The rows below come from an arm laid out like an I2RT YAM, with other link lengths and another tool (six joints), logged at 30 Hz.
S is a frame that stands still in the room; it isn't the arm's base.
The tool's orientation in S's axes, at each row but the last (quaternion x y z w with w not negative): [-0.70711 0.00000 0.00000 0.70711]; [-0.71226 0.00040 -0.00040 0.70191]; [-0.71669 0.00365 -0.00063 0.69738]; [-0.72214 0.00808 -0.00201 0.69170]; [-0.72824 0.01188 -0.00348 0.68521]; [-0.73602 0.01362 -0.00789 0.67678]
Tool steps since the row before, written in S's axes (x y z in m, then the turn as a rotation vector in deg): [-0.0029 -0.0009 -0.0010 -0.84 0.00 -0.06]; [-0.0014 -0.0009 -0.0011 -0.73 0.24 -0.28]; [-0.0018 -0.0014 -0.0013 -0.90 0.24 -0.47]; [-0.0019 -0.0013 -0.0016 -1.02 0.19 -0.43]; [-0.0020 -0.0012 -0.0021 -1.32 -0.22 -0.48]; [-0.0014 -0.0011 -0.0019 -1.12 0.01 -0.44]
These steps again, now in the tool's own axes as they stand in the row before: [-0.0029 0.0010 -0.0009 -0.84 0.06 0.00]; [-0.0014 0.0011 -0.0009 -0.73 0.28 0.24]; [-0.0018 0.0013 -0.0014 -0.90 0.47 0.25]; [-0.0019 0.0017 -0.0013 -1.02 0.43 0.19]; [-0.0019 0.0022 -0.0011 -1.31 0.51 -0.22]; [-0.0014 0.0020 -0.0010 -1.12 0.45 0.01]
